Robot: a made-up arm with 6 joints.
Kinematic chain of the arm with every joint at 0, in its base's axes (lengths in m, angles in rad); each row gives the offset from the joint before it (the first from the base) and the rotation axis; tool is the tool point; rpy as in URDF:
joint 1: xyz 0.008 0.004 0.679 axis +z
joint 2: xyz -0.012 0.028 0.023 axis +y
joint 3: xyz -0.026 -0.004 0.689 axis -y
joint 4: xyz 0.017 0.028 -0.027 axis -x
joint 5: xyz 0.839 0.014 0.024 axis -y
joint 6: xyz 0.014 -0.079 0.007 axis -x
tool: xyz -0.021 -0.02 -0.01 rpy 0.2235 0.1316 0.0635
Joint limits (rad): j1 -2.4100..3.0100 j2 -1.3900..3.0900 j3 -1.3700..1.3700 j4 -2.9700..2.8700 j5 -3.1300..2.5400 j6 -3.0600..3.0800
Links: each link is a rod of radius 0.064 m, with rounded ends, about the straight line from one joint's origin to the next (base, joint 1, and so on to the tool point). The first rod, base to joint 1, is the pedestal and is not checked.
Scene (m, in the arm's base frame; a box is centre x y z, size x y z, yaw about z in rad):
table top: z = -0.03
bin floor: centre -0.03 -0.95 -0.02 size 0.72 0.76 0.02 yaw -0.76
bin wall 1: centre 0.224 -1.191 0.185 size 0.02 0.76 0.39 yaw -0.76
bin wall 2: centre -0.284 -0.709 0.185 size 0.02 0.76 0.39 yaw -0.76
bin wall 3: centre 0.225 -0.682 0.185 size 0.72 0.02 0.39 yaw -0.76
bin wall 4: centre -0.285 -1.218 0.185 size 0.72 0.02 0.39 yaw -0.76
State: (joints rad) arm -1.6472 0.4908 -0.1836 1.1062 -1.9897 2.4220
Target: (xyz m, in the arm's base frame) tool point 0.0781 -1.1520 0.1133
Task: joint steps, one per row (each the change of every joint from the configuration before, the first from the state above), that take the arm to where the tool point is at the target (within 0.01 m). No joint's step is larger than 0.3 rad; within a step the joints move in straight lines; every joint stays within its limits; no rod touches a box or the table.
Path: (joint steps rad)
1: 0.0245 0.2265 0.1415 0.0037 0.0060 -0.0073
2: 0.0246 0.2265 0.1415 0.0037 0.0060 -0.0074
3: 0.0245 0.2265 0.1414 0.0038 0.0061 -0.0073
4: 0.0246 0.2264 0.1415 0.0037 0.0060 -0.0073

